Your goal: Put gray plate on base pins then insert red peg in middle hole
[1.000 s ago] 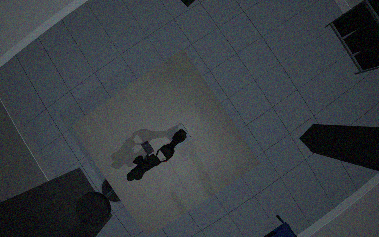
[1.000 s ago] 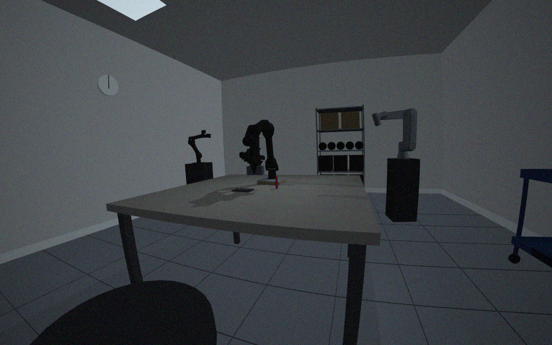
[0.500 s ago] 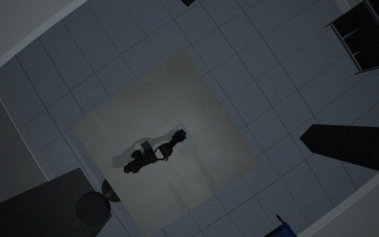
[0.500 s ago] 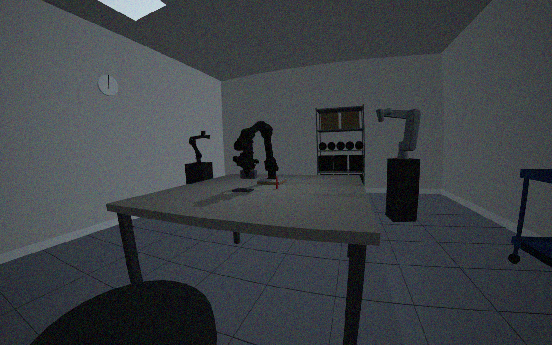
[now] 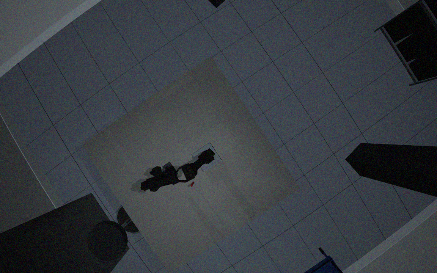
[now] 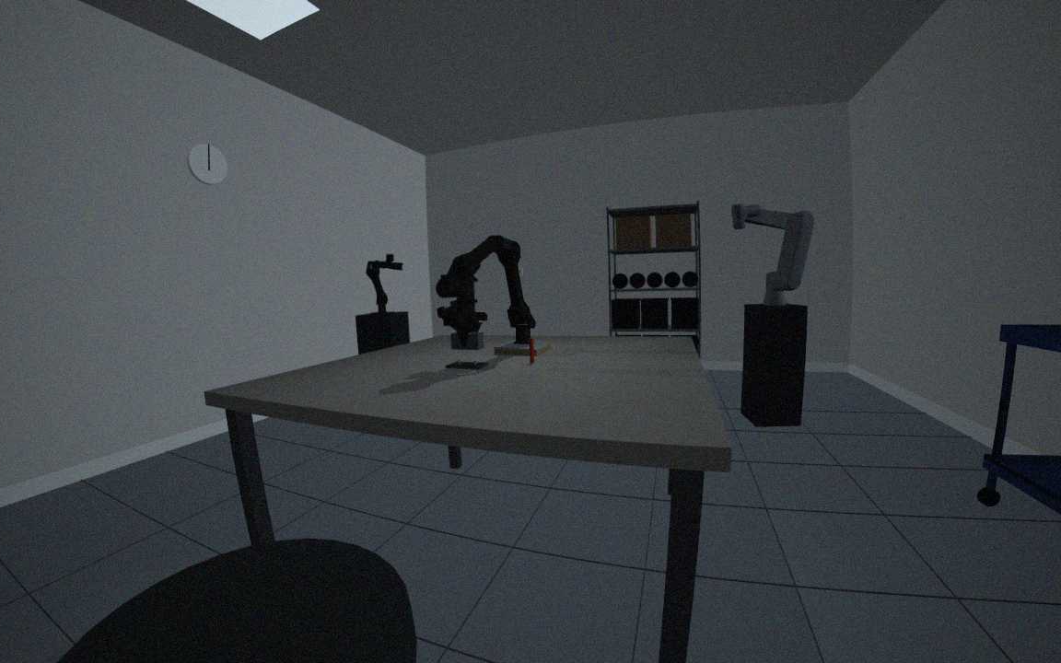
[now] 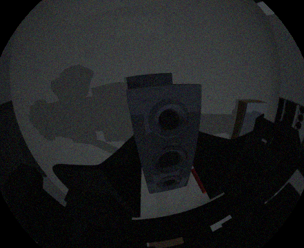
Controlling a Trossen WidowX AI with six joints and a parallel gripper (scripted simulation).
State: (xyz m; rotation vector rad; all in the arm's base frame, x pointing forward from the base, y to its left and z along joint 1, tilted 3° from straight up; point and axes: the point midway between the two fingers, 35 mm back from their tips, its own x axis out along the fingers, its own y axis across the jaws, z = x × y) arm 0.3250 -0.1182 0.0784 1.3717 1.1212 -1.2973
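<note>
Now: the red peg 190 mm to the left of my gripper tip, 70 mm behind it and 30 mm below it. Round my gripper tip: gray plate (30 mm above).
</note>
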